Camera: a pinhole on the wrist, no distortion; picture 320 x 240 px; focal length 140.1 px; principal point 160.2 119.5 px. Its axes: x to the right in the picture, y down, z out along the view. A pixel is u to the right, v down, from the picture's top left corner.
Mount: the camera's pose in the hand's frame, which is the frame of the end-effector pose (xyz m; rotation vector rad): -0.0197 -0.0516 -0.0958 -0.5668 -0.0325 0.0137
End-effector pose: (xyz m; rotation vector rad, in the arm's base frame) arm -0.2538 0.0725 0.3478 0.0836 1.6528 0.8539
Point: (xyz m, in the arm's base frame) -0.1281 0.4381 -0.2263
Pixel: outside the picture
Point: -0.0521 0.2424 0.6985
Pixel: 91.1 138.7
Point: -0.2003 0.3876 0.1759
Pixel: 293.8 109.3
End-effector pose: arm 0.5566 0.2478 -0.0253 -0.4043 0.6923 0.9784
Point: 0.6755 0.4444 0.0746
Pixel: 219.1 56.1
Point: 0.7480 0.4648 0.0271
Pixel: 262.0 26.1
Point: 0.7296 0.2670 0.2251
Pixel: outside the picture
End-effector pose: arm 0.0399 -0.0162 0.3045 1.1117 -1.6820 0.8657
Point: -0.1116 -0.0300 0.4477
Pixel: 310.2 192.4
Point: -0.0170 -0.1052 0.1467
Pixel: 114.4 86.5
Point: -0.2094 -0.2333 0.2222
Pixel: 180.9 110.1
